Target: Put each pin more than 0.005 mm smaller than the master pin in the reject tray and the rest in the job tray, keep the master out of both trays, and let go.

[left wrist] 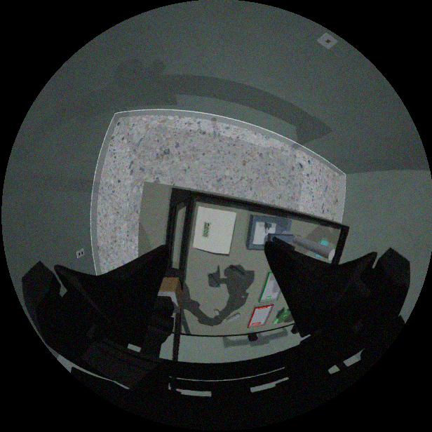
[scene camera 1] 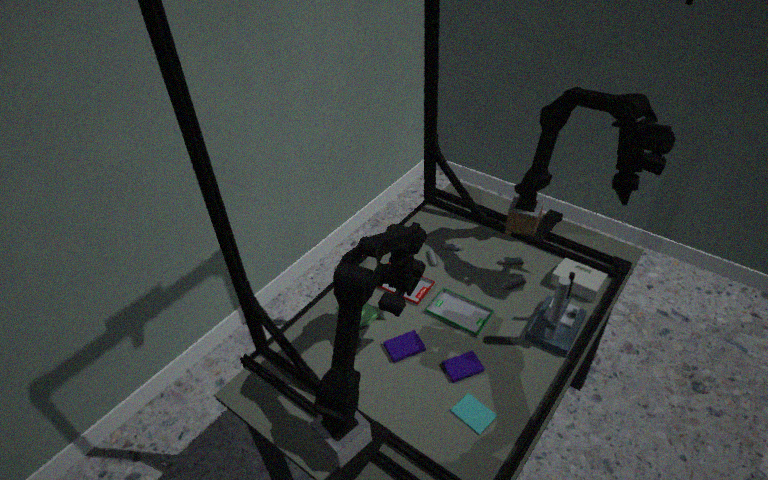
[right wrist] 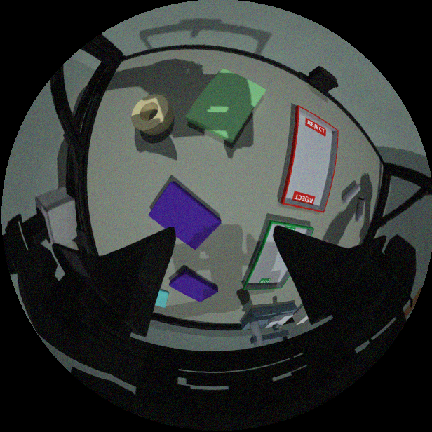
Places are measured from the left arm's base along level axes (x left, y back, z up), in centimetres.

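Where they show: left gripper, fingertip midpoint: (scene camera 1: 625,197); right gripper, fingertip midpoint: (scene camera 1: 403,305); left arm's base, origin of the base link: (scene camera 1: 526,204); right arm's base, origin of the base link: (scene camera 1: 339,423).
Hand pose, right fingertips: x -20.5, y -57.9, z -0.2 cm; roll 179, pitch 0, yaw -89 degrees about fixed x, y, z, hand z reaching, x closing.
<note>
Things, the pixels of their top centre, and the offset from my right fingertips. "spot": a spot on its surface instead.
- red-rimmed reject tray, middle of its top: (scene camera 1: 402,281) dy +16.7, dx -7.8, dz -9.4 cm
- green-rimmed job tray, surface spot: (scene camera 1: 438,302) spot: dy +13.9, dx +5.5, dz -10.7 cm
- grey pin, middle of its top: (scene camera 1: 432,255) dy +31.5, dx -3.4, dz -9.0 cm
- white box, surface spot: (scene camera 1: 580,276) spot: dy +36.7, dx +43.2, dz -5.9 cm
- teal pad, middle of its top: (scene camera 1: 473,412) dy -17.6, dx +27.0, dz -10.3 cm
The red-rimmed reject tray (scene camera 1: 421,293) (left wrist: 255,323) (right wrist: 303,199) lies near the green-rimmed job tray (scene camera 1: 438,302) (left wrist: 268,297) (right wrist: 265,281). A grey pin (scene camera 1: 432,258) (left wrist: 233,317) (right wrist: 351,192) lies on the table beyond the reject tray. A second, shaded pin (scene camera 1: 453,247) (left wrist: 216,312) (right wrist: 360,208) lies near it. Both are outside the trays. Which pin is the master I cannot tell. My left gripper (scene camera 1: 624,199) (left wrist: 216,248) is open and empty, high up at the picture's right. My right gripper (scene camera 1: 391,305) (right wrist: 225,232) is open and empty above the table; it partly hides the reject tray in the scene view.
A blue-based gauge stand (scene camera 1: 546,333) (left wrist: 254,240) and a white box (scene camera 1: 580,276) (left wrist: 215,227) stand at the table's right side. Two purple blocks (scene camera 1: 403,345) (scene camera 1: 463,366), a teal pad (scene camera 1: 474,413), a green block (right wrist: 225,100) and a tan ring (right wrist: 137,116) lie about.
</note>
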